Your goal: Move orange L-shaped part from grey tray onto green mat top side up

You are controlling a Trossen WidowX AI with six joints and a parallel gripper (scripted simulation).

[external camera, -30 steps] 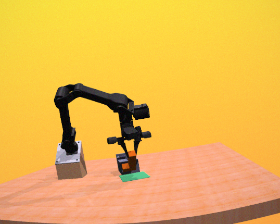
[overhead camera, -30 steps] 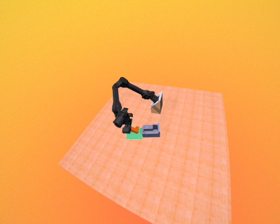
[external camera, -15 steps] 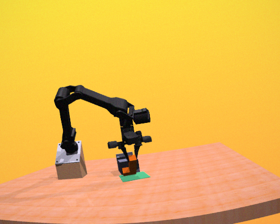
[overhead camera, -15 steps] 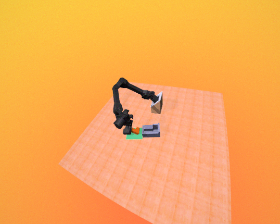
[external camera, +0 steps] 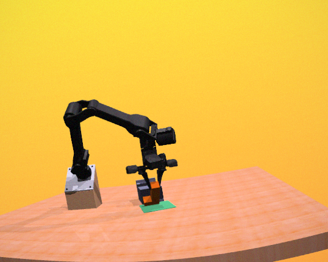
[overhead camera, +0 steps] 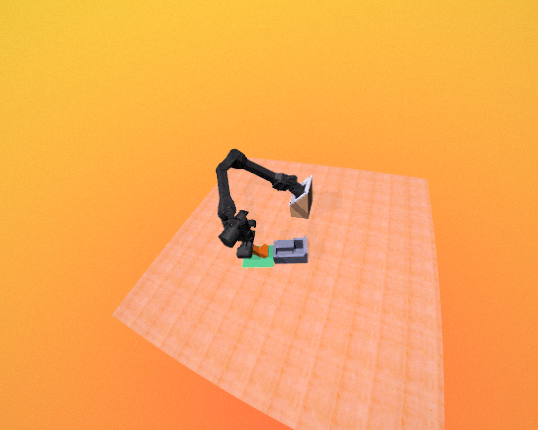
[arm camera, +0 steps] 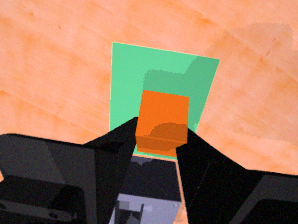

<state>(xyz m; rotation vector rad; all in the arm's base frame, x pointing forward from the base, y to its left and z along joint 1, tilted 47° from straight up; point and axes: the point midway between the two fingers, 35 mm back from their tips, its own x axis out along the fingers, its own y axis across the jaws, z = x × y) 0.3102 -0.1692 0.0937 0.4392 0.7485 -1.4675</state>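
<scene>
The orange L-shaped part lies 20 mm behind my gripper tip, 30 mm to the left of it and 30 mm below it. From my gripper tip the other things lie so: green mat 20 mm to the left, 90 mm below.
</scene>
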